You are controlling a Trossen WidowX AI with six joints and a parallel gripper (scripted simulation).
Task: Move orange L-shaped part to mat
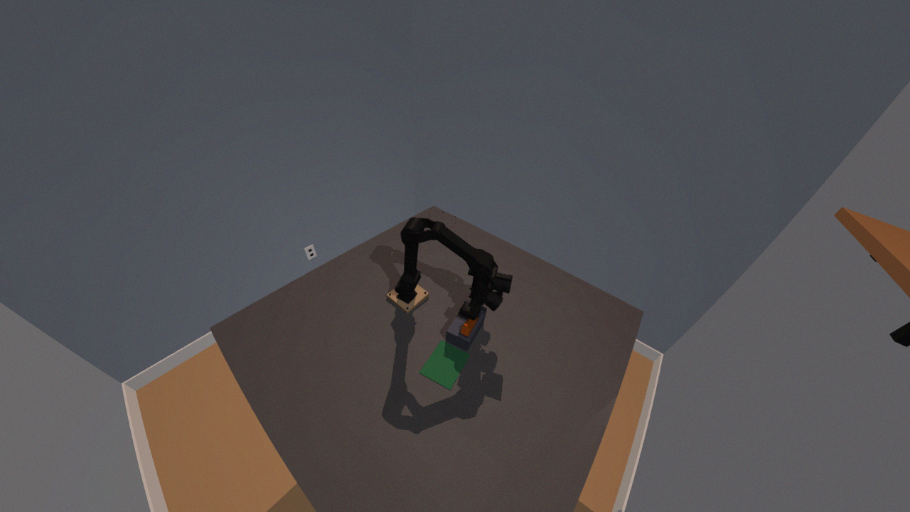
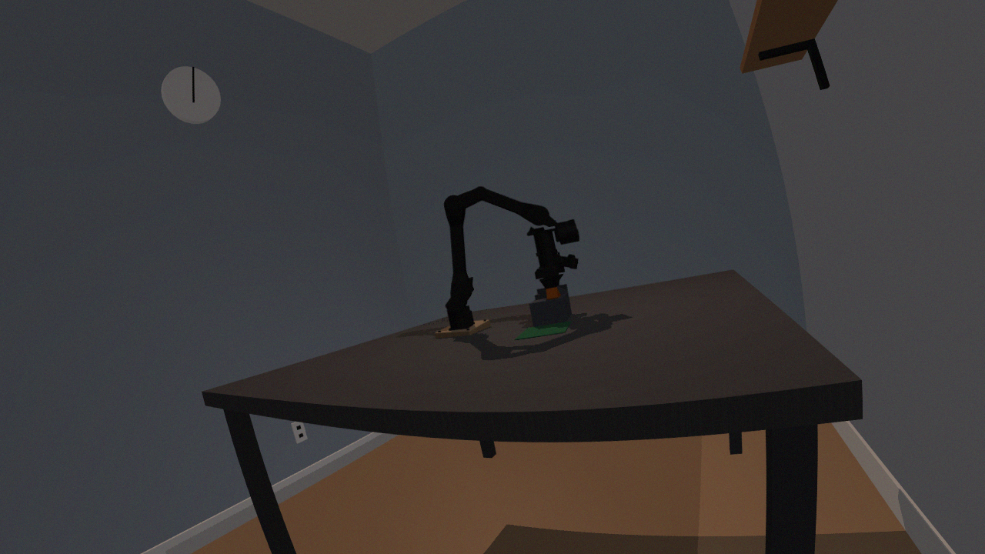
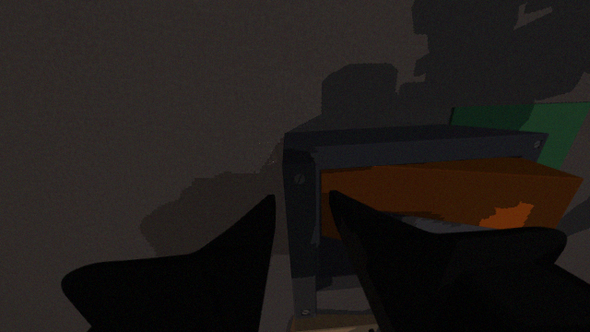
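Now: the orange L-shaped part 5 cm to the right of my gripper tip. The rest, counted from my gripper tip: green mat: 22 cm to the right, 6 cm below.
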